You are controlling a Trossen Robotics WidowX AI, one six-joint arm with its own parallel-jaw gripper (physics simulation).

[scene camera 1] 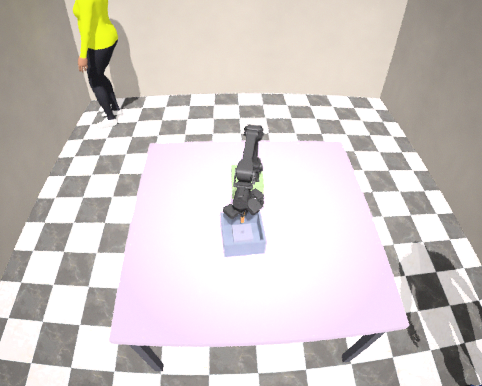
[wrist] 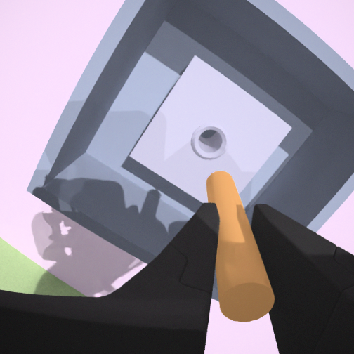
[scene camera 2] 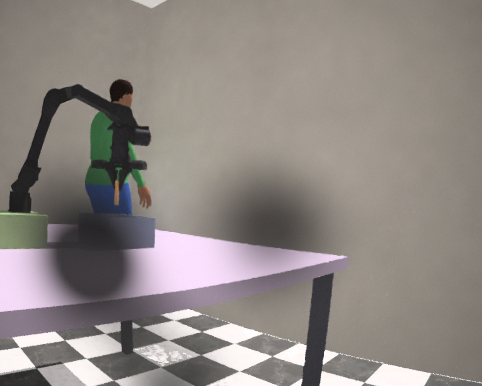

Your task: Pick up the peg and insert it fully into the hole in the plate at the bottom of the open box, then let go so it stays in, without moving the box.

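Frame: origin at the arm's base, x ahead, y left, z up, level; millimetres.
Seen in the pictures: gripper, between the fingertips: (scene camera 1: 243, 216) (scene camera 2: 117, 190); arm's base, origin of its link: (scene camera 2: 19, 211).
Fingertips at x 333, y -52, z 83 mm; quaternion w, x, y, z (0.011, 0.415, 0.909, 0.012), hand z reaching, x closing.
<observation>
Offsets run from my fingertips to a thing's top centre. "spot": to the spot under its first point. Level surfaces: height alone.
An orange round peg {dx -5, dy -4, dz +34 mm} (scene camera 1: 243, 220) (scene camera 2: 116, 197) (wrist: 235, 250) is held roughly upright. My gripper (scene camera 1: 243, 213) (scene camera 2: 117, 186) (wrist: 233, 215) is shut on it, with its lower end sticking out past the fingertips. In scene camera 2 that end is a little above the rim of the blue-grey open box {dx -2, dy -3, dz -81 mm} (scene camera 1: 244, 248) (scene camera 2: 140, 232) (wrist: 87, 85). A pale square plate {dx -2, dy -3, dz -118 mm} (scene camera 1: 237, 238) (wrist: 200, 90) lies at the box bottom, with a ringed round hole {spot: dx -8, dy +3, dz -133 mm} (scene camera 1: 243, 232) (wrist: 209, 140). In the wrist view the peg's lower end appears just below the hole, apart from it.
The box walls stand around the plate. A green block (scene camera 1: 260, 183) (scene camera 2: 25, 232) (wrist: 25, 272) is under the arm's base, behind the box, on the pink table {dz -180 mm} (scene camera 1: 175, 300) (scene camera 2: 225, 260). A person in yellow (scene camera 1: 100, 30) and a person in green (scene camera 2: 101, 140) stand beyond the table.
</observation>
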